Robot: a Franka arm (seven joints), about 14 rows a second.
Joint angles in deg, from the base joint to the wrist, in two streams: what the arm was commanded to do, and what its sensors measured. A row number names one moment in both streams.
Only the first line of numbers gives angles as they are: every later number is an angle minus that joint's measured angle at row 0.
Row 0, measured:
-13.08 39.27 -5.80 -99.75 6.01 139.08 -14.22
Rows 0 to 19, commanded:
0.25 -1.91 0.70 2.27 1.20 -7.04 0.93
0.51 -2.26 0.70 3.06 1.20 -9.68 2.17
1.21 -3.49 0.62 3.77 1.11 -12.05 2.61
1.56 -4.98 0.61 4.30 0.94 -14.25 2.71
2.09 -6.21 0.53 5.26 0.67 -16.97 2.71
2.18 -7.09 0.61 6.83 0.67 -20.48 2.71
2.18 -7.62 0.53 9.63 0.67 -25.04 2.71
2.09 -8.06 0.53 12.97 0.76 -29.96 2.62
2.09 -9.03 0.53 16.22 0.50 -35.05 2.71
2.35 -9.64 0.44 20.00 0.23 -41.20 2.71
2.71 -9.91 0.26 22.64 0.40 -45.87 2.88
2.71 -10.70 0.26 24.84 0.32 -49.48 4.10
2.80 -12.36 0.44 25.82 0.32 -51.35 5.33
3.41 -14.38 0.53 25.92 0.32 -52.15 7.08
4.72 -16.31 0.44 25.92 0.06 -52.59 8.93
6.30 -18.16 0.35 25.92 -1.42 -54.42 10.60
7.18 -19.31 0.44 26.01 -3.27 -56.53 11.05
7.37 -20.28 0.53 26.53 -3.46 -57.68 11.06
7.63 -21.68 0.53 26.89 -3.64 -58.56 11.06
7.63 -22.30 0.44 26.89 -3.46 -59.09 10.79
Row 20, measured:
7.62 -20.28 0.62 27.09 -2.74 -57.72 10.26
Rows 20 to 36, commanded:
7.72 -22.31 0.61 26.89 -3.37 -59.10 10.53
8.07 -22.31 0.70 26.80 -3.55 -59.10 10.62
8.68 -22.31 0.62 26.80 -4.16 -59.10 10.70
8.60 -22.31 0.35 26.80 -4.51 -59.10 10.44
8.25 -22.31 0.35 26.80 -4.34 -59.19 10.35
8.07 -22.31 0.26 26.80 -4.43 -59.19 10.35
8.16 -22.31 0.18 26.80 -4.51 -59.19 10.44
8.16 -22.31 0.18 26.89 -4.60 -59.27 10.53
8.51 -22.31 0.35 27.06 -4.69 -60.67 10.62
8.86 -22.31 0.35 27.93 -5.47 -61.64 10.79
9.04 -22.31 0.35 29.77 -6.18 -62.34 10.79
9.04 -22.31 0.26 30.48 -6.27 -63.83 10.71
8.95 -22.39 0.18 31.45 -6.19 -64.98 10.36
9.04 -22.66 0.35 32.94 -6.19 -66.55 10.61
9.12 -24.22 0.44 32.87 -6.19 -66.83 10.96
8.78 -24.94 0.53 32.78 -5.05 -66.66 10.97
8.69 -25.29 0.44 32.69 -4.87 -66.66 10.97
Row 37, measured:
8.69 -23.53 0.34 32.60 -5.08 -65.82 10.28
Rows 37 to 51, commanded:
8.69 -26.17 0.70 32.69 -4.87 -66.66 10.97
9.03 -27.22 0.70 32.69 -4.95 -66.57 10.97
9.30 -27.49 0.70 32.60 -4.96 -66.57 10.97
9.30 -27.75 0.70 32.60 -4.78 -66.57 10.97
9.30 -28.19 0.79 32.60 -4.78 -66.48 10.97
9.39 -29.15 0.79 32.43 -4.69 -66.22 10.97
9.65 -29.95 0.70 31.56 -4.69 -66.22 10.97
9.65 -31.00 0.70 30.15 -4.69 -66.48 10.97
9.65 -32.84 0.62 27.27 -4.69 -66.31 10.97
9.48 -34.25 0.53 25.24 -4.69 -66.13 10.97
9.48 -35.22 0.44 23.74 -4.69 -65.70 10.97
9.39 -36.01 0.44 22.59 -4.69 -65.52 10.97
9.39 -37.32 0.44 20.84 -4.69 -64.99 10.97
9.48 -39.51 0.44 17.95 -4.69 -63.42 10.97
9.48 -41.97 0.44 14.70 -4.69 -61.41 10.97
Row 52, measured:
9.17 -35.37 0.62 23.16 -4.97 -65.15 10.28
